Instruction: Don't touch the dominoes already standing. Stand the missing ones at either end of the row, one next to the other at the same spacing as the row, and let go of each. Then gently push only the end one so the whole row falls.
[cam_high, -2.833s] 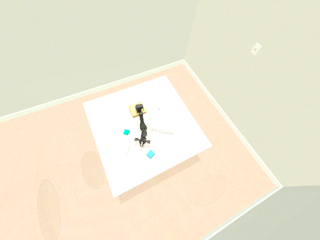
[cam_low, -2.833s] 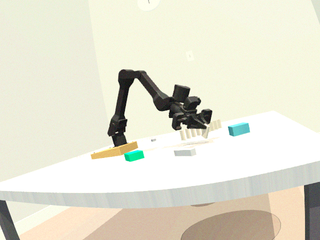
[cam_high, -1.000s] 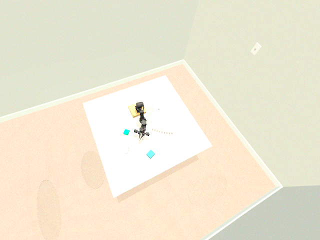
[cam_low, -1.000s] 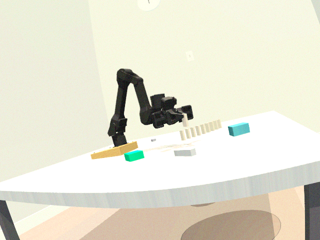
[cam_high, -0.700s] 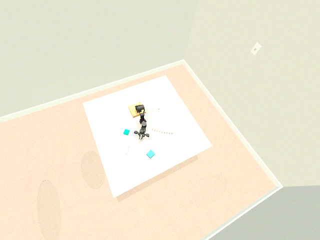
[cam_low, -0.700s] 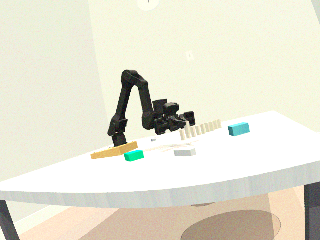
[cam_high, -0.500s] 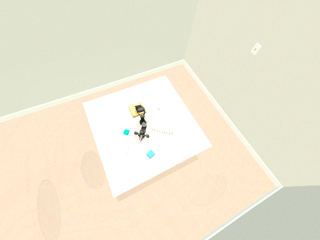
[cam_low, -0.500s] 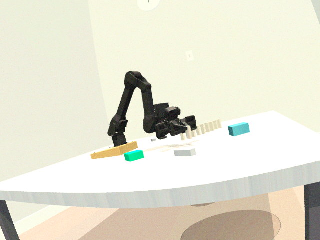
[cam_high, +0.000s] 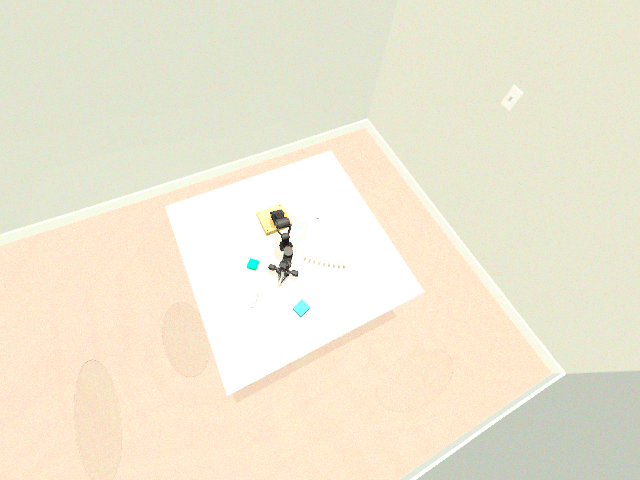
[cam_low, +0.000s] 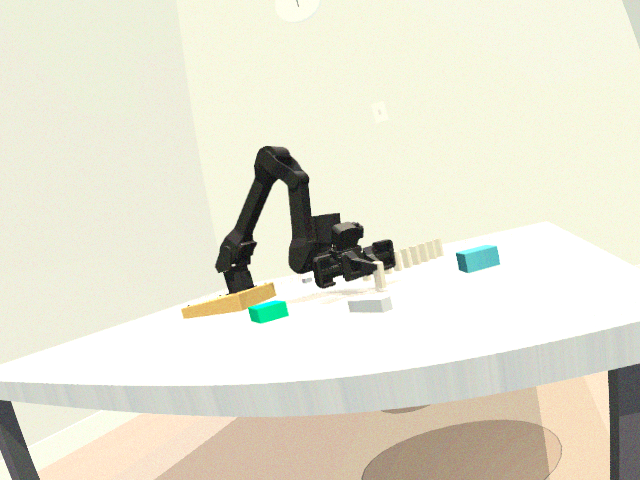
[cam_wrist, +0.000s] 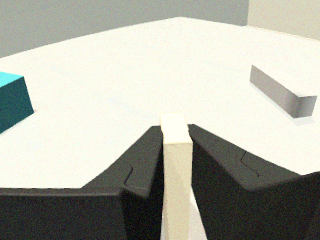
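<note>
Now: the cyan block 180 mm ahead of my gripper tip, 80 mm to the left of it and 30 mm below it. From my gripper tip the other things lie so: small grey piece (400 mm behind, 390 mm to the left, 40 mm below); then pale grey block (170 mm to the right, 40 mm below, 40 mm ahead); then green block (190 mm behind, 120 mm to the right, 40 mm below).
</note>
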